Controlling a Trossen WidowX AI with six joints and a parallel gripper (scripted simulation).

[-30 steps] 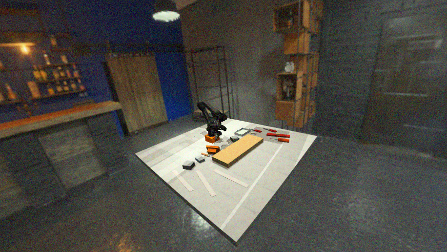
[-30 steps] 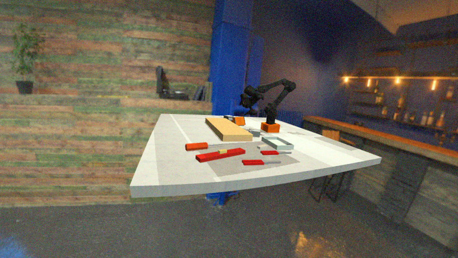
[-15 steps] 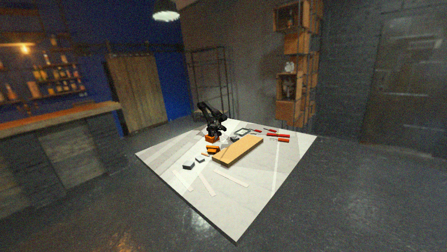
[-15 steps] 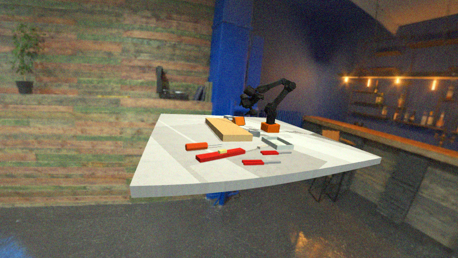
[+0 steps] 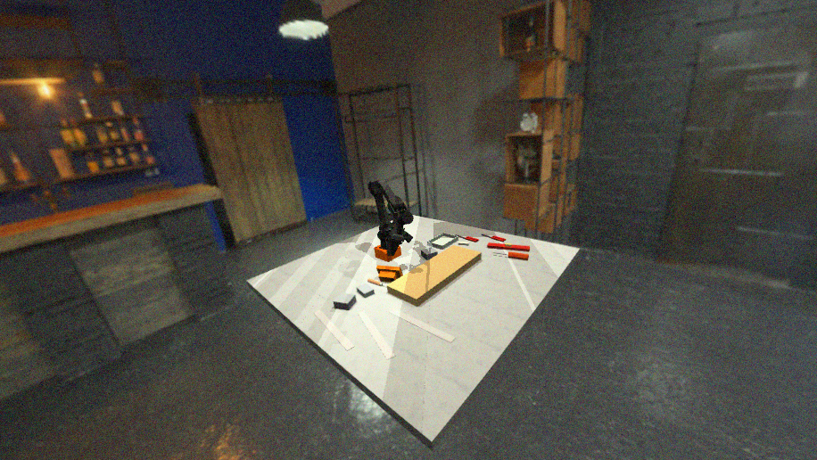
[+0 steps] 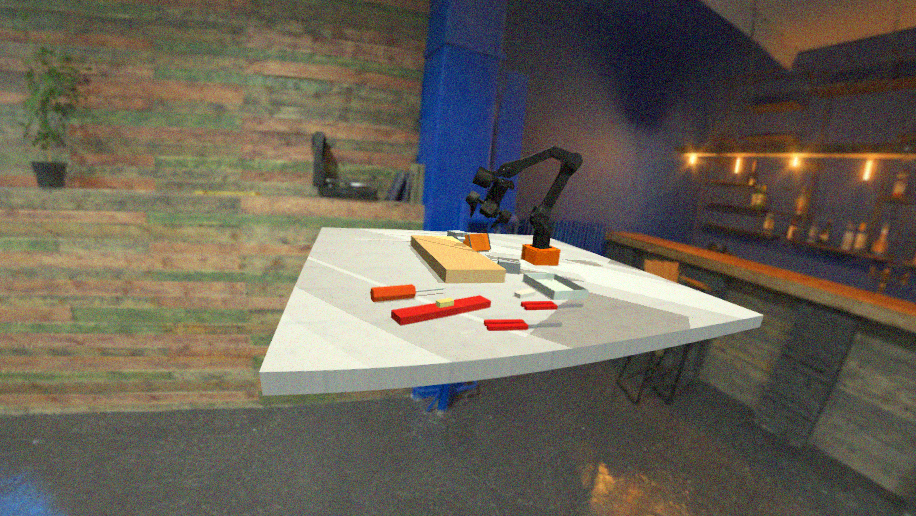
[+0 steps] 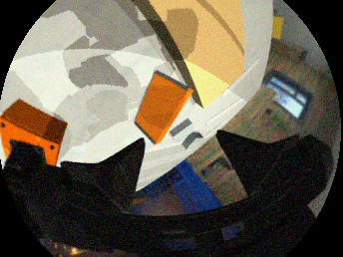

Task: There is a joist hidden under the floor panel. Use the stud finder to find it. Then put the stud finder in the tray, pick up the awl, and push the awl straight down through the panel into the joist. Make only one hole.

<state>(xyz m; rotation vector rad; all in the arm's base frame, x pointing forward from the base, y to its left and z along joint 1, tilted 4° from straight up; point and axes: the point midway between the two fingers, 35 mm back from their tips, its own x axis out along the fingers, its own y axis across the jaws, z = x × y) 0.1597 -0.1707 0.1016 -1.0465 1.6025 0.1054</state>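
Right now my gripper tip is 100 mm above the orange stud finder, 40 mm to the left of it and 10 mm short of it. The rest, counted from my gripper tip: grey tray: 480 mm to the left, 110 mm below, 50 mm ahead; then awl: 110 mm below, 80 mm to the right, 20 mm behind; then red level: 530 mm to the left, 440 mm ahead, 100 mm below.
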